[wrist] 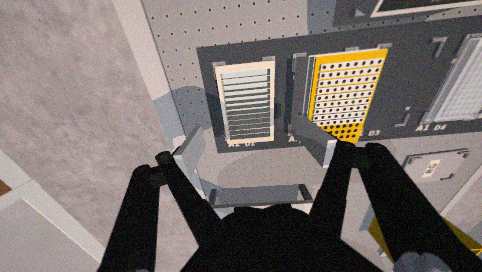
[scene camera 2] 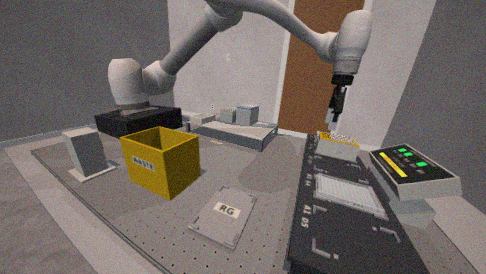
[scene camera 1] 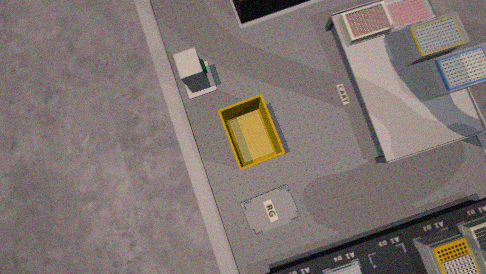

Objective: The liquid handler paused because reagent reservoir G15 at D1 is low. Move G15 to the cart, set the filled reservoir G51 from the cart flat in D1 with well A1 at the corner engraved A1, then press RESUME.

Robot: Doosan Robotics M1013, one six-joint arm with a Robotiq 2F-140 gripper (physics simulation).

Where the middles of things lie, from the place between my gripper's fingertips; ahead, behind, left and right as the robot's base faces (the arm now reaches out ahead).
Right now my hand is 3 cm short of the clear well plate (scene camera 2: 354,195), 37 cm to the left of it and 6 cm above it. Also, from my hand: RG pad (scene camera 2: 222,220) 21 cm behind, 50 cm to the right, 12 cm below; block with green button (scene camera 1: 197,82) 65 cm behind, 60 cm to the right, 7 cm below; yellow waste bin (scene camera 2: 165,161) 43 cm behind, 50 cm to the right, 6 cm below.
